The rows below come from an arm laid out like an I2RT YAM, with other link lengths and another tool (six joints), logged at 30 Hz.
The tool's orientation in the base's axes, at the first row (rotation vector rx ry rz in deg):
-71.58, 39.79, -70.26
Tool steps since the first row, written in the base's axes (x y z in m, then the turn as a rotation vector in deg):
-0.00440, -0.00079, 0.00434, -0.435, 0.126, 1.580
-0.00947, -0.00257, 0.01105, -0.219, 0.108, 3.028
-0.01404, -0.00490, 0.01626, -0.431, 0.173, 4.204
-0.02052, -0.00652, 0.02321, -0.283, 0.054, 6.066
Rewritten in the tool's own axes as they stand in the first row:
0.00049, -0.00532, -0.00321, 0.103, -1.640, 0.032
0.00224, -0.01295, -0.00676, 0.487, -2.942, 0.581
0.00432, -0.01894, -0.01040, 0.621, -4.125, 0.698
0.00559, -0.02724, -0.01513, 1.171, -5.825, 1.256

